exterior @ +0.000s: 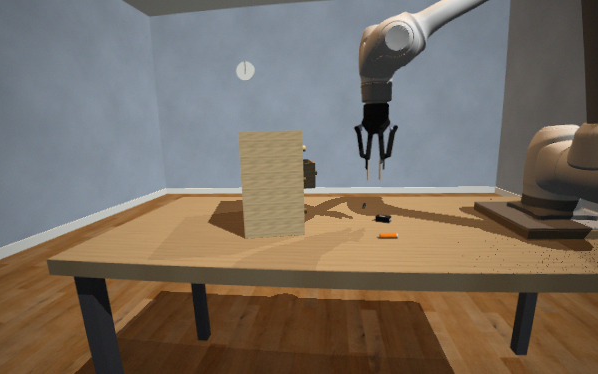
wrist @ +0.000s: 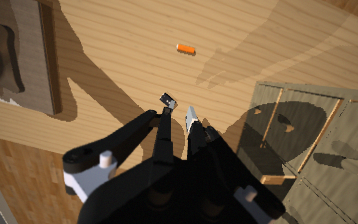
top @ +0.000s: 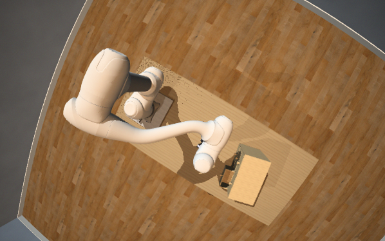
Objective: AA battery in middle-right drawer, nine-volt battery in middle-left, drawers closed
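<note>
My hand is 30 mm past the orange AA battery, 130 mm to the right of it and 170 mm above it. Also, from my hand: black AA battery 10 mm ahead, 210 mm to the right, 170 mm below; black nine-volt battery 40 mm behind, 30 mm to the right, 170 mm below.
</note>
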